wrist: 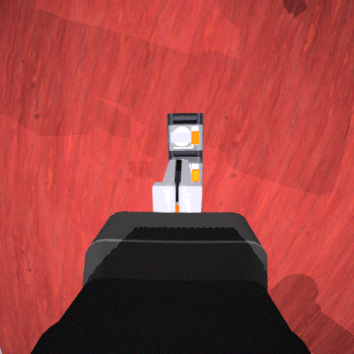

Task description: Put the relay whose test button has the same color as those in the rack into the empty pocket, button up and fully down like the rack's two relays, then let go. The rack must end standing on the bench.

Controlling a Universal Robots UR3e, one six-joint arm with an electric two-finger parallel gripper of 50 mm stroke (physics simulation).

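Frame: origin at the arm's base, x ahead, y left, z up, level; metres.
Seen in the pictures: gripper, between the fingertips: (178,172).
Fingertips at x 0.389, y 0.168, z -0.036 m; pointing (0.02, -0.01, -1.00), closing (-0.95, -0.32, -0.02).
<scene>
Offsets run from my fingertips to a thing's top centre. "pt": to the spot under its first point. Level surfaces: height alone.
The dark grey rack @[pt 0.008 m ahead, 0.041 m right, 0.032 m down] (185,119) shows in the wrist view just above the image centre, seen from above. A relay @[0.004 m ahead, 0.028 m right, 0.007 m down] (181,136) with a pale round mark and an orange test button sits in its far part, button up. A second relay @[0.007 m back, 0.002 m left, 0.007 m down] (195,175) with an orange button lies nearer, past a dark crossbar, and is partly covered by the fingers. A small orange patch @[pt 0.010 m back, 0.034 m left, 0.007 m down] (177,208) shows through the slit between the fingers; the rest of that part is hidden. My gripper (178,172) is shut and empty, its tips over the second relay. Their height above it cannot be told.
The red wood-grained bench @[0.055 m down] (90,165) surrounds the rack. Dark shadows fall on it at the top right and lower right. The black gripper body (175,290) hides the lower middle of the view, including the near end of the rack.
</scene>
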